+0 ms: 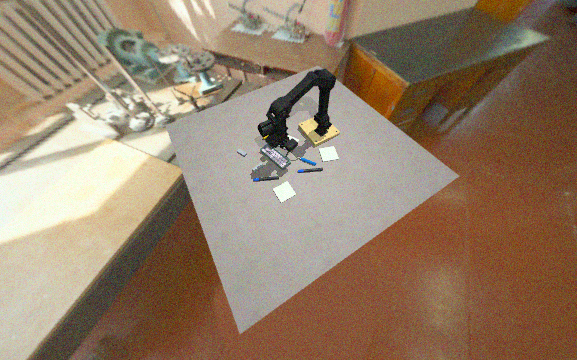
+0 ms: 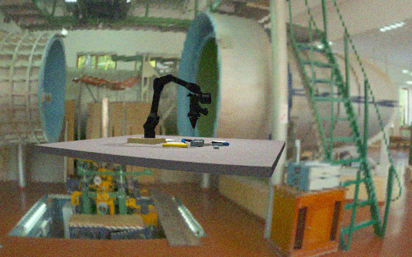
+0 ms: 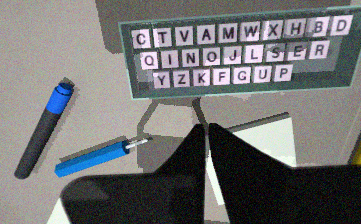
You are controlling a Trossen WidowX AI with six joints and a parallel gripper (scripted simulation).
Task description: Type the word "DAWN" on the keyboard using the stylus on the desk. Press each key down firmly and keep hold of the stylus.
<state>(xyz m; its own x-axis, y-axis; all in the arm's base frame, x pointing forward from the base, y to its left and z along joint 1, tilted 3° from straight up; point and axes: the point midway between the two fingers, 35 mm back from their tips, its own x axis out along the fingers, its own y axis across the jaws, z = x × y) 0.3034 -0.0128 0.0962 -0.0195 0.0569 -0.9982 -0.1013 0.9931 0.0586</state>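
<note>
The blue stylus lies 9 cm to the left of my gripper tip, 9 cm below it and 8 cm behind it. The rest, counted from my gripper tip: yellow pencil (20 cm to the right, 9 cm below, 7 cm behind); then stylus tip (9 cm below, 7 cm behind, 6 cm to the left); then grey block (19 cm to the right, 17 cm ahead, 9 cm below).
</note>
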